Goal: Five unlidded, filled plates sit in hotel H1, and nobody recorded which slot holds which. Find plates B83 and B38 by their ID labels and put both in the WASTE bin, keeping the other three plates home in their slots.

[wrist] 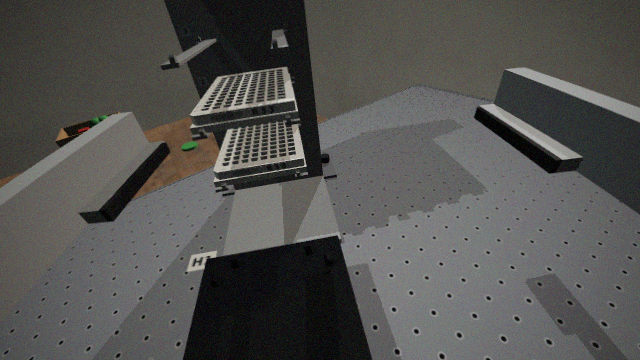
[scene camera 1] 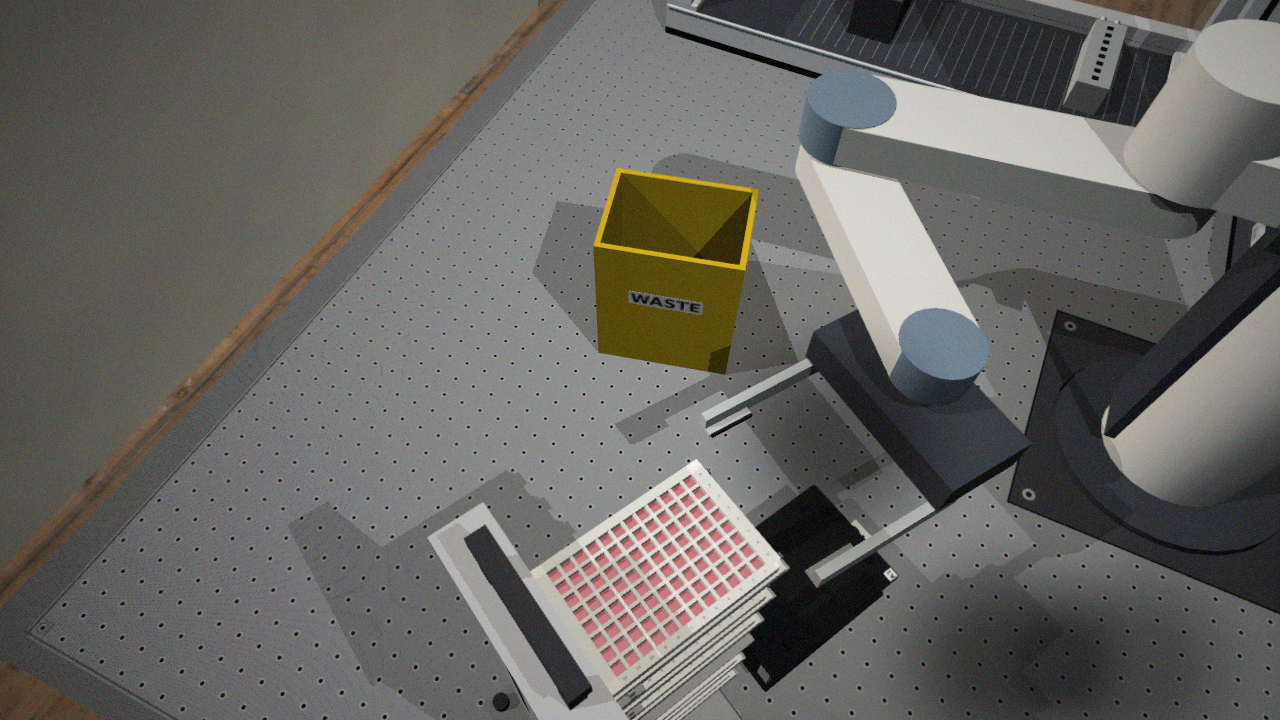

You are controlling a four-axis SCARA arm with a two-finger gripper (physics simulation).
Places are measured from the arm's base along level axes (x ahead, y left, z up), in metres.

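Pixels of known places: gripper, fingertip midpoint: point(wrist: 318, 111) point(scene camera 1: 756, 496); arm's base, link origin: point(scene camera 1: 1161, 453).
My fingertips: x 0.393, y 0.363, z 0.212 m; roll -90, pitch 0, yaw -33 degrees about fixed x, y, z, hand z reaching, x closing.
Note:
For each thing: its top centre in the pictures, then the offset to it from my fingertips. "spot": a spot on its surface instead.
- top plate, top centre: point(scene camera 1: 656, 568) 0.027 m ahead, 0.157 m left, 0.189 m up
- upper plate, top centre: point(wrist: 248, 86) 0.027 m ahead, 0.157 m left, 0.023 m down
- lower plate, top centre: point(wrist: 260, 135) 0.027 m ahead, 0.157 m left, 0.077 m down
- yellow WASTE bin, top centre: point(scene camera 1: 678, 217) 0.194 m ahead, 0.265 m right, 0.001 m up
- dark tray, surface spot: point(scene camera 1: 984, 67) spot: 0.044 m back, 0.888 m right, 0.150 m down
- white block, surface spot: point(scene camera 1: 1096, 67) spot: 0.186 m back, 0.891 m right, 0.106 m down
Hotel H1 point(scene camera 1: 528, 617) point(wrist: 250, 25) holds a stack of white plates. The top plate point(scene camera 1: 662, 573) has pink wells; edges of several plates show beneath it. In the wrist view, an upper plate point(wrist: 245, 92) and a lower plate point(wrist: 262, 145) sit in slots, with a pair of bare slot rails above them. Their front labels are too blurred to read, so I cannot tell B83 or B38. The yellow WASTE bin point(scene camera 1: 662, 335) stands upright, its visible interior bare. My gripper point(scene camera 1: 771, 497) point(wrist: 318, 111) is open and empty, in front of the hotel, with its fingers wide apart.
A low black stand point(scene camera 1: 796, 626) point(wrist: 270, 300) lies in front of the hotel, near its H1 tag point(wrist: 201, 261). A dark tray point(scene camera 1: 984, 67) with a white block point(scene camera 1: 1096, 67) lies at the back. An open box point(wrist: 75, 132) and a green disc point(wrist: 189, 146) are beyond the table.

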